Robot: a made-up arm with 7 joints.
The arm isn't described. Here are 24 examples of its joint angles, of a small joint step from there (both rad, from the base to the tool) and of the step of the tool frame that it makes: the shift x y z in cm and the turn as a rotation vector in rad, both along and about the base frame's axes.
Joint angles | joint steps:
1: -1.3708 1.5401 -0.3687 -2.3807 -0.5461 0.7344 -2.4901 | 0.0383 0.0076 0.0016 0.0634 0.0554 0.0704 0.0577
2: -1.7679 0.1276 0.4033 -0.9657 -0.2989 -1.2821 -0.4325 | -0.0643 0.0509 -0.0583 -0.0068 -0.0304 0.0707 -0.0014
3: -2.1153 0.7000 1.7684 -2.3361 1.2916 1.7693 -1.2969 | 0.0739 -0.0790 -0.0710 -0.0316 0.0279 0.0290 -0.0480
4: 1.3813 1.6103 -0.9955 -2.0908 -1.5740 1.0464 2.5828 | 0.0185 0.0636 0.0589 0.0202 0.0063 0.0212 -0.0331
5: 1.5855 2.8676 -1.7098 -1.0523 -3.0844 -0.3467 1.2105 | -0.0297 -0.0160 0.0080 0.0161 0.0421 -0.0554 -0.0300
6: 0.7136 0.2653 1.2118 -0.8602 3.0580 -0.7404 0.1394 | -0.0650 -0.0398 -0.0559 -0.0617 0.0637 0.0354 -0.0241
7: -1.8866 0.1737 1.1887 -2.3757 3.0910 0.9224 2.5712 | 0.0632 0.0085 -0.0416 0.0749 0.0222 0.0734 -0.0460
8: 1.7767 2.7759 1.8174 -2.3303 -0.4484 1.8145 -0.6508 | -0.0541 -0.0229 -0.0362 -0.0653 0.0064 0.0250 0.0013
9: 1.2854 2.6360 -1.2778 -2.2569 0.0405 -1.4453 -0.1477 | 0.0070 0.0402 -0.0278 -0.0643 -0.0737 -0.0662 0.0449
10: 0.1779 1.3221 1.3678 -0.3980 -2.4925 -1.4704 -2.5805 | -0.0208 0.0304 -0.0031 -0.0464 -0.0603 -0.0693 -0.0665
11: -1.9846 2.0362 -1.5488 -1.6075 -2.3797 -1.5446 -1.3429 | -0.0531 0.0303 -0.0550 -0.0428 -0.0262 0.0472 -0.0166
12: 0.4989 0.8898 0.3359 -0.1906 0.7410 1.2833 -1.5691 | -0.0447 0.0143 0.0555 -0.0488 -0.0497 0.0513 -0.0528
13: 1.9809 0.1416 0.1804 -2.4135 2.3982 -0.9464 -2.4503 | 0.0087 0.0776 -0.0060 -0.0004 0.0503 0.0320 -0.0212
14: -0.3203 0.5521 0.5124 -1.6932 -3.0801 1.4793 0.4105 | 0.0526 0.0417 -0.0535 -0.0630 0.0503 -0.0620 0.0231
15: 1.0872 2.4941 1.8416 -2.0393 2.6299 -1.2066 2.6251 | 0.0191 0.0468 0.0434 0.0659 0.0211 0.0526 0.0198
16: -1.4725 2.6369 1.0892 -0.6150 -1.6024 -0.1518 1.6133 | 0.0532 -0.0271 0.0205 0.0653 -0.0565 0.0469 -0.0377
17: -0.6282 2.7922 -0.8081 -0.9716 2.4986 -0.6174 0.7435 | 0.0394 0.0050 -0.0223 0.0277 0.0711 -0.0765 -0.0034
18: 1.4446 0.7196 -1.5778 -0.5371 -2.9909 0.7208 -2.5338 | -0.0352 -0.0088 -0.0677 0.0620 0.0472 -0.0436 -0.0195
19: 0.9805 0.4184 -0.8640 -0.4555 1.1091 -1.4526 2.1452 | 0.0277 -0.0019 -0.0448 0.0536 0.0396 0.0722 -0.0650
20: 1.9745 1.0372 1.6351 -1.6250 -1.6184 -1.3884 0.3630 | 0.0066 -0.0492 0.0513 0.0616 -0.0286 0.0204 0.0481
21: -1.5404 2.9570 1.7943 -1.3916 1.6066 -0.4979 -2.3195 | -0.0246 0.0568 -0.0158 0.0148 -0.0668 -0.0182 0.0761
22: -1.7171 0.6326 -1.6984 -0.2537 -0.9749 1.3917 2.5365 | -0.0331 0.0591 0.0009 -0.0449 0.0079 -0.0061 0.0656
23: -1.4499 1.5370 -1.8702 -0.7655 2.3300 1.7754 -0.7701 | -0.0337 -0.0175 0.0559 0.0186 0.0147 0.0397 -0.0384
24: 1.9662 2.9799 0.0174 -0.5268 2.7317 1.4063 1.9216 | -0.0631 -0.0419 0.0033 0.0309 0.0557 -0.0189 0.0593
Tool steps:
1: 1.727 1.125 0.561 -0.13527 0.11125 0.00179
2: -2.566 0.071 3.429 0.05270 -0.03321 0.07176
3: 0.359 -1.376 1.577 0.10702 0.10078 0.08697
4: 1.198 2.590 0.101 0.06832 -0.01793 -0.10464
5: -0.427 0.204 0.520 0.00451 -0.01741 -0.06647
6: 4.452 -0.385 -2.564 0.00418 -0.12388 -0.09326
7: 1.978 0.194 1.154 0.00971 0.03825 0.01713
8: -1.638 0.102 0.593 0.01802 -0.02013 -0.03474
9: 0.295 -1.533 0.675 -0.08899 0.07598 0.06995
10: 1.180 0.003 2.840 0.02729 0.06563 -0.09857
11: -0.617 -0.126 -0.691 0.04369 -0.00054 -0.04711
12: 3.415 1.332 0.046 -0.04397 -0.06859 -0.06115
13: 0.040 0.674 0.321 -0.08138 0.00485 -0.05334
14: -0.757 -0.963 0.262 0.02746 0.07523 -0.06705
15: 0.847 -0.705 1.062 -0.00990 0.03108 -0.04512
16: 1.859 2.101 2.005 -0.10621 0.01649 -0.01981
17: 0.202 0.155 0.236 0.03235 -0.07004 0.01869
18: 0.060 1.546 -0.615 -0.01761 0.02060 -0.10134
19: -2.031 -0.062 2.157 0.02229 0.17384 -0.02165
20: -2.703 -0.527 2.885 0.12195 -0.07131 0.10109
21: 0.217 -2.059 -1.459 -0.00076 -0.05744 0.06171
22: -0.649 1.403 2.222 -0.01591 -0.03339 -0.06328
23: 1.141 -1.092 2.047 -0.05655 -0.06945 -0.06961
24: 1.345 0.782 4.001 0.04372 -0.16995 0.05329
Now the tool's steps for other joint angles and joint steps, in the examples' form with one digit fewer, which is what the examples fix.
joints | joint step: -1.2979 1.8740 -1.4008 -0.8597 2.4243 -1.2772 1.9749 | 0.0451 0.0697 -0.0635 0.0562 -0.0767 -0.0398 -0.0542
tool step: -4.80 2.74 -0.18 0.1003 0.1065 0.2264
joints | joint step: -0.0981 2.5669 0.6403 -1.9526 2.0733 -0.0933 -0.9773 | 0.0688 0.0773 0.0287 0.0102 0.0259 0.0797 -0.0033
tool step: 1.48 -2.13 -1.17 0.0976 0.1024 0.0571
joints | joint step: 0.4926 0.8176 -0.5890 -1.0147 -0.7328 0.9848 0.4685 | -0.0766 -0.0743 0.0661 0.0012 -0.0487 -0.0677 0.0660
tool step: 4.71 -1.93 -1.25 -0.0954 -0.1798 0.0056
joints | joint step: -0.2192 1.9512 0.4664 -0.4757 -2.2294 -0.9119 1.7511 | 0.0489 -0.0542 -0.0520 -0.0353 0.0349 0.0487 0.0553
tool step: 2.10 1.14 -3.24 -0.0161 0.0154 -0.0164
